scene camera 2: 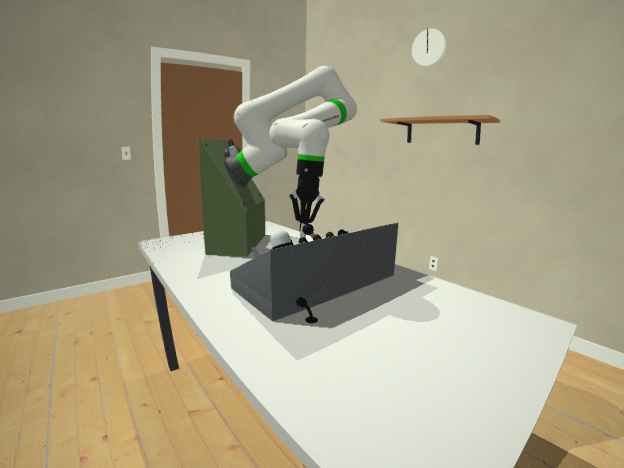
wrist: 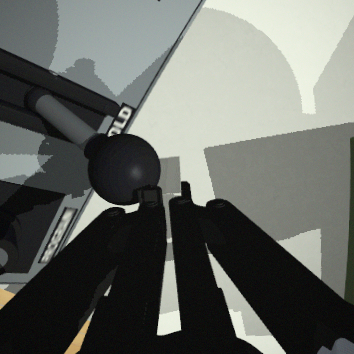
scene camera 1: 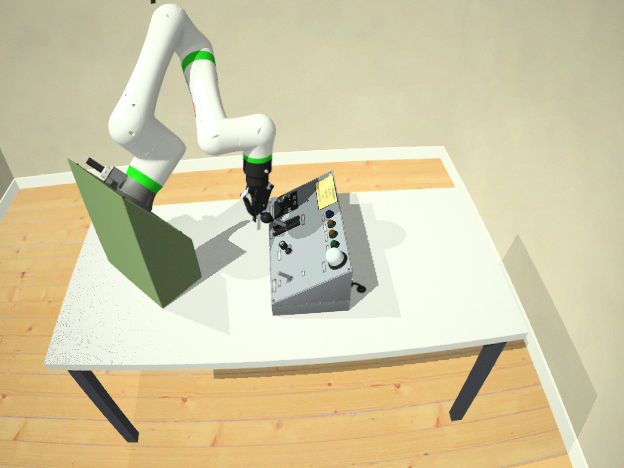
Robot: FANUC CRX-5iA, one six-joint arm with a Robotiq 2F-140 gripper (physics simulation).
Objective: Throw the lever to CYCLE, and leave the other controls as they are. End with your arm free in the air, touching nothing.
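Frame: origin at the arm's base, x ahead, y left, z up, level; metres.
Seen in the pictures: gripper, fingertip midpoint: (wrist: 169,173) (scene camera 1: 256,228); arm's base at its link origin: (scene camera 2: 234,172) (scene camera 1: 131,200).
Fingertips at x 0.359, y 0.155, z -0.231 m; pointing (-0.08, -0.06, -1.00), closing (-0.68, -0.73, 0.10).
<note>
Pixels of each thing's top centre, then the offset from my fingertips to it. "*": a spot on its surface instead. Level surfaces: height alone.
- grey shaft at its top centre: (wrist: 59,134) 0.076 m ahead, 0.011 m left, 0.046 m up
- white dome at a spot on its surface: (scene camera 2: 280,238) (scene camera 1: 341,256) * 0.306 m ahead, 0.212 m right, 0.108 m up
- small black toggle at its top centre: (scene camera 1: 285,241) 0.121 m ahead, 0.102 m right, 0.044 m up
- yellow label at a spot on its surface: (scene camera 1: 326,192) * 0.233 m ahead, 0.124 m left, 0.077 m up
- white table at its surface level: 0.097 m down
The lever has a black ball knob (scene camera 1: 266,217) (scene camera 2: 307,229) (wrist: 124,169) on a grey shaft (wrist: 65,120). It leans out over the low edge of the grey control console (scene camera 1: 304,261) (scene camera 2: 332,272) (wrist: 100,25), at the end of its slot beside a label (wrist: 121,120) partly reading "OLD". The word CYCLE is not legible in any view. My gripper (scene camera 1: 258,220) (scene camera 2: 304,224) (wrist: 169,173) is shut and empty, pointing down at the knob's outer side. One fingertip overlaps the knob's edge in the wrist view; whether they touch I cannot tell.
The console also carries a white dome (scene camera 1: 334,257) (scene camera 2: 280,238), a column of coloured buttons (scene camera 1: 332,233), a small black toggle (scene camera 1: 285,246) and a yellow label (scene camera 1: 326,192). A green pedestal (scene camera 1: 151,246) (scene camera 2: 224,211) holds the arm's base on the white table (scene camera 1: 428,282) (scene camera 2: 428,382).
</note>
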